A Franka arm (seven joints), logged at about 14 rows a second.
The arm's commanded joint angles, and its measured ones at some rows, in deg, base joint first. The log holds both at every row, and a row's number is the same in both.
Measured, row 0:
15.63, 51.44, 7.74, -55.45, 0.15, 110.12, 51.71
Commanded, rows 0 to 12:
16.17, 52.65, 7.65, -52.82, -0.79, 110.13, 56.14
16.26, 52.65, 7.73, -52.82, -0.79, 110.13, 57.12
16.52, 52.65, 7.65, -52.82, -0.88, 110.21, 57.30
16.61, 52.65, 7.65, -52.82, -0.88, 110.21, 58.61
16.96, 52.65, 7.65, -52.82, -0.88, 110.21, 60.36
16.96, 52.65, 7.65, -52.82, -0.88, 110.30, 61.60
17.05, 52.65, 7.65, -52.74, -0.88, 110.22, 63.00
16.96, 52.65, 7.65, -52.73, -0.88, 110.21, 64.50
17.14, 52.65, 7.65, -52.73, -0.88, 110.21, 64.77
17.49, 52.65, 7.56, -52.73, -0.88, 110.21, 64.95
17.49, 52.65, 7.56, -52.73, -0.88, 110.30, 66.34
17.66, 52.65, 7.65, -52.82, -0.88, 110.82, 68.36
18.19, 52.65, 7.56, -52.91, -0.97, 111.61, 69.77
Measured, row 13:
16.94, 51.53, 7.74, -55.44, 0.06, 110.60, 65.66
